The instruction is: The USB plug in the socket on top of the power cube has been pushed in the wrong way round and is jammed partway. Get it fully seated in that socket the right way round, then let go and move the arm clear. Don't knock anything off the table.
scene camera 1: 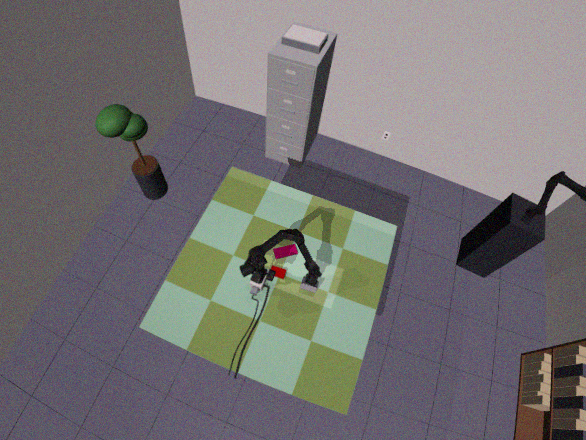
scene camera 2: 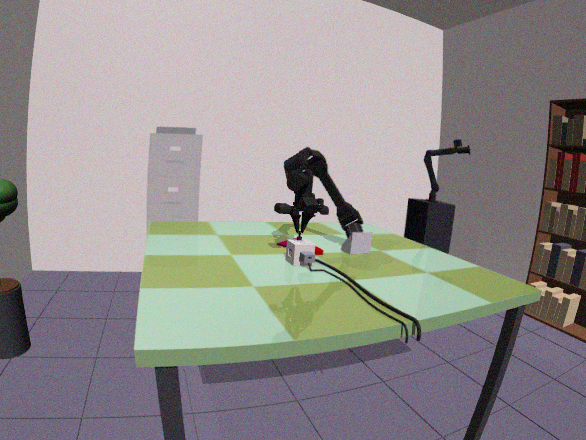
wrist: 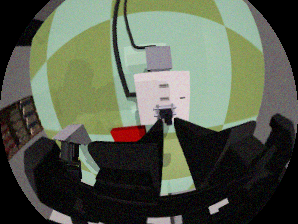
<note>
I see my gripper (scene camera 2: 299, 232).
My gripper also shows in the wrist view (wrist: 167, 121).
</note>
